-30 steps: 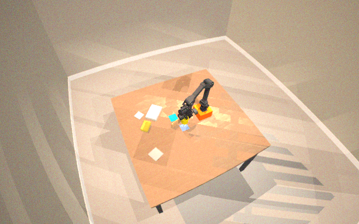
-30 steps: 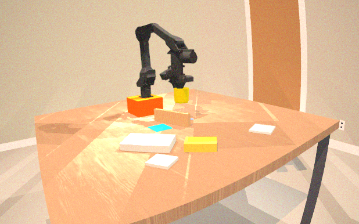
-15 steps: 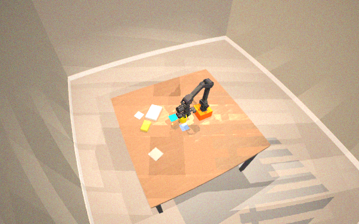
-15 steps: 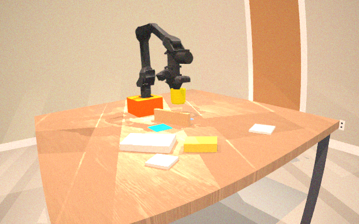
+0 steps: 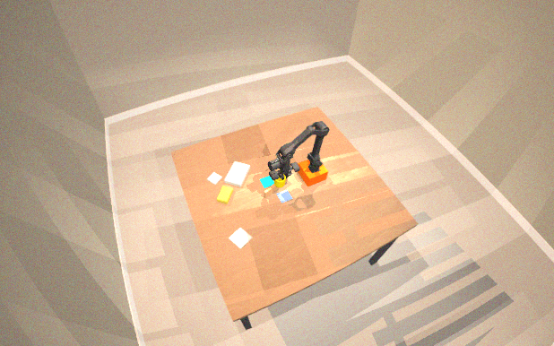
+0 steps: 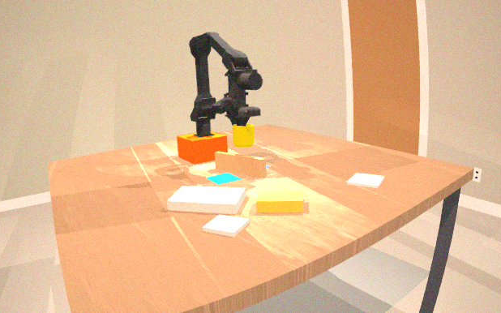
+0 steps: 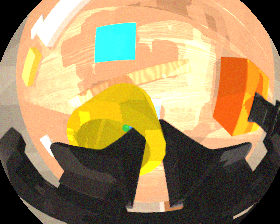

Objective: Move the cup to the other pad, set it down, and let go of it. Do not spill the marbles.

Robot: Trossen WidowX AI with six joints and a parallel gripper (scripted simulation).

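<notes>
Right now the wooden block is 4 cm ahead of my gripper tip, 2 cm to the right of it and 9 cm below it. From my gripper tip the other things lie so: yellow cup (2 cm ahead); then pale blue pad (1 cm ahead, 5 cm to the left, 12 cm below); then white slab (24 cm ahead, 23 cm to the right, 10 cm below).
</notes>
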